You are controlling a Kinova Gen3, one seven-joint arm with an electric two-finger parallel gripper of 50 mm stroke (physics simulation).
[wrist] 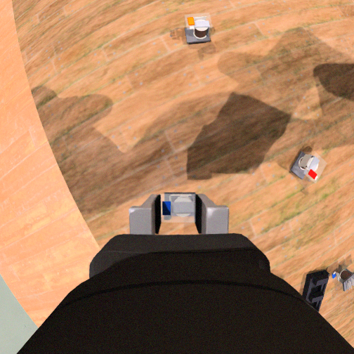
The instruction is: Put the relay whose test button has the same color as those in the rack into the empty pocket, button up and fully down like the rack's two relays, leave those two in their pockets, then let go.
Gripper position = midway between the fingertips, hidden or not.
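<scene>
There is a relay, which I see at (174,206), and a black rack (313,290) is in my sight as well. My gripper (177,207) is visible to me too.
</scene>
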